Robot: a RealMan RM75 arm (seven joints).
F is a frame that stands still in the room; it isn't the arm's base.
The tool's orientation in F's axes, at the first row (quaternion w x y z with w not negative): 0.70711, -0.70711, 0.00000, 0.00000
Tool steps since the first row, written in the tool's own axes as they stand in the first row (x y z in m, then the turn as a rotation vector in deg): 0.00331, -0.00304, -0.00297, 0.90, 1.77, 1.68; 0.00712, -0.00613, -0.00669, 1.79, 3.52, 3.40; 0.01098, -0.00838, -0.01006, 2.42, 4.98, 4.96; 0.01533, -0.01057, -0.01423, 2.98, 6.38, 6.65; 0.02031, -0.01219, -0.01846, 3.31, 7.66, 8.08; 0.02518, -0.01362, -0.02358, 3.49, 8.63, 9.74
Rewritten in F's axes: 0.00331, -0.00297, 0.00304, 0.90, 1.68, -1.77; 0.00712, -0.00669, 0.00613, 1.79, 3.40, -3.52; 0.01098, -0.01006, 0.00838, 2.42, 4.96, -4.98; 0.01533, -0.01423, 0.01057, 2.98, 6.65, -6.38; 0.02031, -0.01846, 0.01219, 3.31, 8.08, -7.66; 0.02518, -0.02358, 0.01362, 3.49, 9.74, -8.63
